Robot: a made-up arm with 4 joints. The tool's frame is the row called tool. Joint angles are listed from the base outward.
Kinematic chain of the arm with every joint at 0, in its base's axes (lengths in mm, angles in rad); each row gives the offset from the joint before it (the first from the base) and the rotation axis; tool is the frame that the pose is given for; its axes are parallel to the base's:
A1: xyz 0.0 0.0 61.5 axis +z
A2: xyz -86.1 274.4 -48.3 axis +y
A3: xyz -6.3 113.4 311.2 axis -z
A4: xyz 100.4 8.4 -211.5 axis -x
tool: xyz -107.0 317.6 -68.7
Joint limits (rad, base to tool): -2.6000..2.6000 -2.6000..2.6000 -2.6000..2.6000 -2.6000..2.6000
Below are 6 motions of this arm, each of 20 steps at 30 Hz.
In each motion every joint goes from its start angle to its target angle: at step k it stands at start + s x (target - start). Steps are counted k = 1, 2, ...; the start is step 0. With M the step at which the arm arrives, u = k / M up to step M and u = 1 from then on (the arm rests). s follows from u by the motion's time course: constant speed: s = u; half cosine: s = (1 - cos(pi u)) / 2; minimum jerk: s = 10 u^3 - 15 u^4 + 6 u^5.
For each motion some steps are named. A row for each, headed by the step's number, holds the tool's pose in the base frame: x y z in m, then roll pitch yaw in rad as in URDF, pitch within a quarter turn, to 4 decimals.
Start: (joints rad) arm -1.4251 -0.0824 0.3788 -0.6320
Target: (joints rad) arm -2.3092 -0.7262 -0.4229 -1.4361
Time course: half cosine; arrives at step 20
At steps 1, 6, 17, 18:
1: 0.6660 0.1019 0.2542 0.6686 -0.0804 -1.8057
6: 0.6654 0.0760 0.2957 0.8440 -0.2101 -1.8258
17: 0.6393 -0.0241 0.2823 1.0951 -0.6337 -1.7837
18: 0.6370 -0.0305 0.2786 1.0908 -0.6433 -1.7749

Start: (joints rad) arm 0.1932 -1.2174 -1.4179 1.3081
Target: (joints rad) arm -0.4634 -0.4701 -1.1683 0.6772
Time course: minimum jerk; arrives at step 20
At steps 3, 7, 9, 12, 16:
3: 0.0403 0.3992 -0.1031 -2.4845 -0.1485 1.6879
7: 0.0479 0.3987 -0.1650 -2.1915 -0.1823 1.5016
9: 0.0425 0.4062 -0.2030 -1.9489 -0.2006 1.3392
12: 0.0274 0.4392 -0.2332 -1.5586 -0.2079 1.0665
16: 0.0261 0.4918 -0.2231 -1.1947 -0.1869 0.8034

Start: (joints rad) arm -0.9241 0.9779 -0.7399 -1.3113
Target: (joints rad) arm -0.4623 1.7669 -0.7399 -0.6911
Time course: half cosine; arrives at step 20
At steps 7, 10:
7: 0.5172 0.2334 0.2835 2.1811 0.7567 0.3890
10: 0.5138 0.2996 0.2462 2.2822 0.8097 0.6650

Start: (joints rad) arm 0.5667 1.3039 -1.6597 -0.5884
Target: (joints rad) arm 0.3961 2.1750 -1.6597 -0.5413
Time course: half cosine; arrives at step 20
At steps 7, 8, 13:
7: -0.0720 0.3662 0.3360 2.1171 -0.0889 2.0935
8: -0.0509 0.3762 0.3228 2.1771 -0.0889 2.0755
13: 0.0500 0.4147 0.2365 2.4927 -0.0830 1.9815

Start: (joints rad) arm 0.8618 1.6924 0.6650 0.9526
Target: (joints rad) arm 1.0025 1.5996 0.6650 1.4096
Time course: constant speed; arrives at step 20
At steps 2, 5, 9, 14, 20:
2: -0.5650 0.0850 -0.0277 -2.7499 0.8978 -0.8369
5: -0.5570 0.0586 -0.0170 -2.7963 0.8997 -0.7985
9: -0.5434 0.0252 -0.0027 -2.8580 0.9017 -0.7470
14: -0.5223 -0.0134 0.0151 -2.9349 0.9038 -0.6826
20: -0.4917 -0.0542 0.0364 -3.0271 0.9053 -0.6050

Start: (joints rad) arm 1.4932 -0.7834 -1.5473 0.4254
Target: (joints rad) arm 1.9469 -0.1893 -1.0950 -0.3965
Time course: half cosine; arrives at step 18
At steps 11, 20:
11: -0.3830 -0.5115 -0.0417 -0.2401 -0.1208 3.0638
20: -0.3438 -0.5781 0.1127 0.2278 -0.0863 3.0492

